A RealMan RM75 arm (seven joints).
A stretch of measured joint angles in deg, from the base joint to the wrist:
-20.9 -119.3 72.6 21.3 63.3 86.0 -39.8
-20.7 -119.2 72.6 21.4 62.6 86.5 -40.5
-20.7 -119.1 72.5 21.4 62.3 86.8 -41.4
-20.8 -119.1 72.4 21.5 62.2 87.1 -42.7
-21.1 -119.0 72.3 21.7 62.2 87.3 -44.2
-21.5 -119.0 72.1 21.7 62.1 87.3 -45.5
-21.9 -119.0 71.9 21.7 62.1 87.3 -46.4
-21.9 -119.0 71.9 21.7 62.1 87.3 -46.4
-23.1 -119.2 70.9 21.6 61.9 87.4 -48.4
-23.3 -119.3 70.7 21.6 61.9 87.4 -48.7
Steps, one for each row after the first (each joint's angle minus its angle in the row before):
0.2 0.1 0.0 0.1 -0.7 0.5 -0.7
0.0 0.1 -0.1 0.0 -0.3 0.3 -0.9
-0.1 0.0 -0.1 0.1 -0.1 0.3 -1.3
-0.3 0.1 -0.1 0.2 0.0 0.2 -1.5
-0.4 0.0 -0.2 0.0 -0.1 0.0 -1.3
-0.4 0.0 -0.2 0.0 0.0 0.0 -0.9
0.0 0.0 0.0 0.0 0.0 0.0 0.0
-1.2 -0.2 -1.0 -0.1 -0.2 0.1 -2.0
-0.2 -0.1 -0.2 0.0 0.0 0.0 -0.3

